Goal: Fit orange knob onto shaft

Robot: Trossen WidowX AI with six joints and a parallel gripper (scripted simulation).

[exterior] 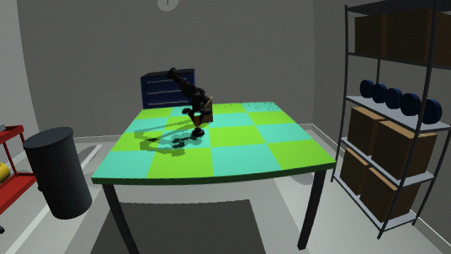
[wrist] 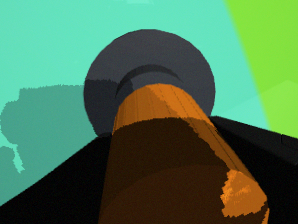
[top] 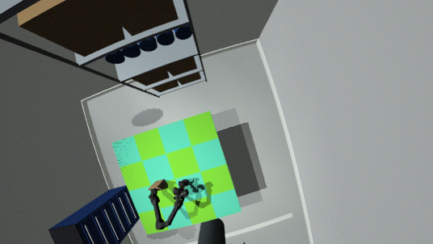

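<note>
My gripper tip is 3 cm below the orange knob. The rest, counted from my gripper tip: dark round pedestal: 4 cm below.
</note>
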